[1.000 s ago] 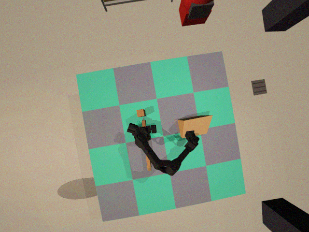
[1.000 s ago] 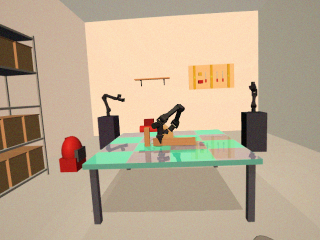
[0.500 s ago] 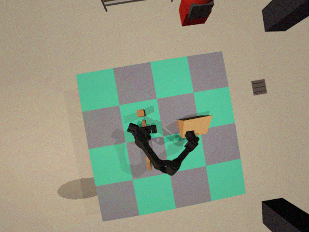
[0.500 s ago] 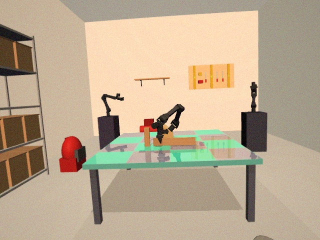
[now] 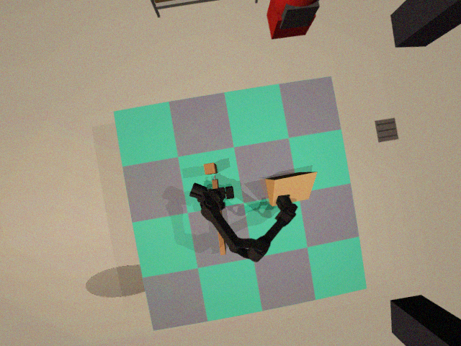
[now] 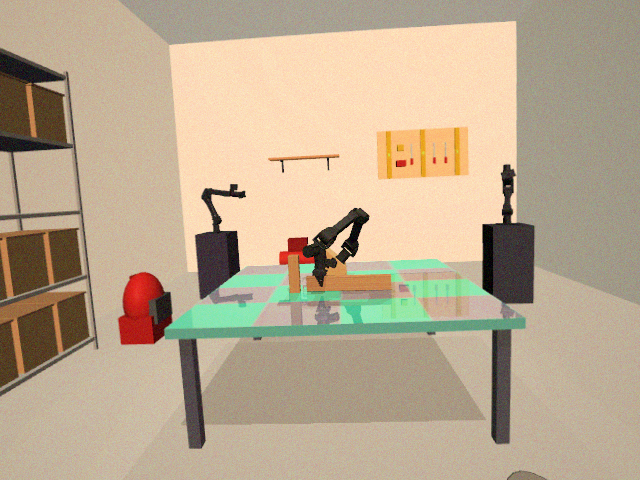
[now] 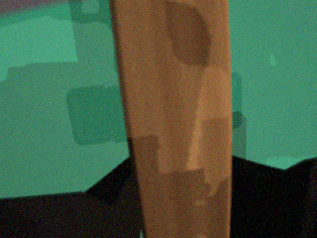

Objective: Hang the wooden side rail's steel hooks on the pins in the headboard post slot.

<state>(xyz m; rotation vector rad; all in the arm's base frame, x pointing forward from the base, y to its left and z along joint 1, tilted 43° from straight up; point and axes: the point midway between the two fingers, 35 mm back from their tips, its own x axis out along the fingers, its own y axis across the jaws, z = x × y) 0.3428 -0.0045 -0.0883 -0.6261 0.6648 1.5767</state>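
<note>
Now: gripper tip 13 cm to the left of the headboard post, 7 cm below it and 1 cm short of it.
</note>
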